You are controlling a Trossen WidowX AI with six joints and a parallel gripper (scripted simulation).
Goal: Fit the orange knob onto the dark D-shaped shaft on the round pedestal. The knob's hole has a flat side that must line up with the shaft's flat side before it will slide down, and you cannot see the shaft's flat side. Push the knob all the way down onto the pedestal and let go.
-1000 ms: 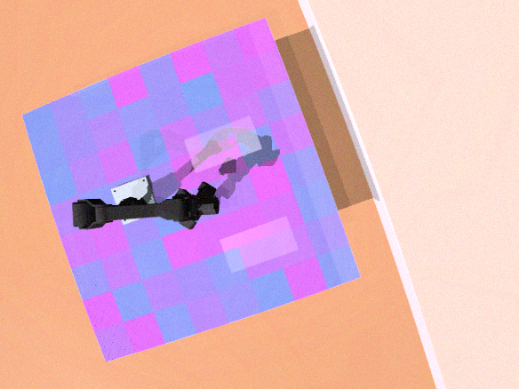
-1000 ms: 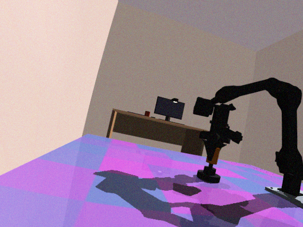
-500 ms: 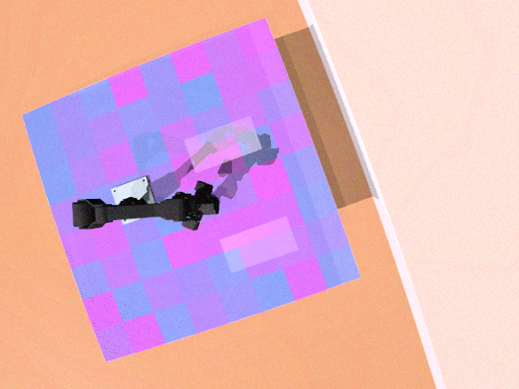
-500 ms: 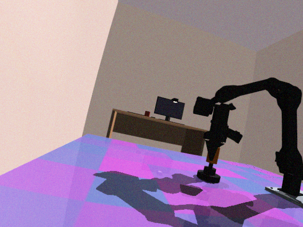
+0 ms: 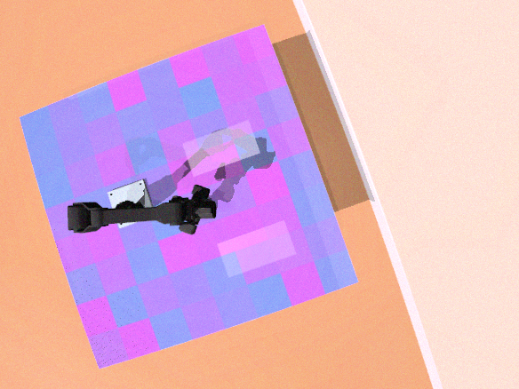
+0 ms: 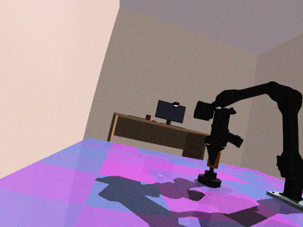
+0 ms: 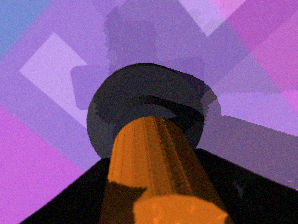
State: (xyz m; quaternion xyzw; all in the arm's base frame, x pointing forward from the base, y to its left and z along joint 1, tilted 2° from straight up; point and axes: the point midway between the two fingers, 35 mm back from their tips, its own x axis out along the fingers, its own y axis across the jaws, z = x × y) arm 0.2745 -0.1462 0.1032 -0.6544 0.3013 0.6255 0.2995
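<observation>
Right now my gripper tip is 2 cm below the orange knob. Also, from my gripper tip: round pedestal: 4 cm below.
</observation>
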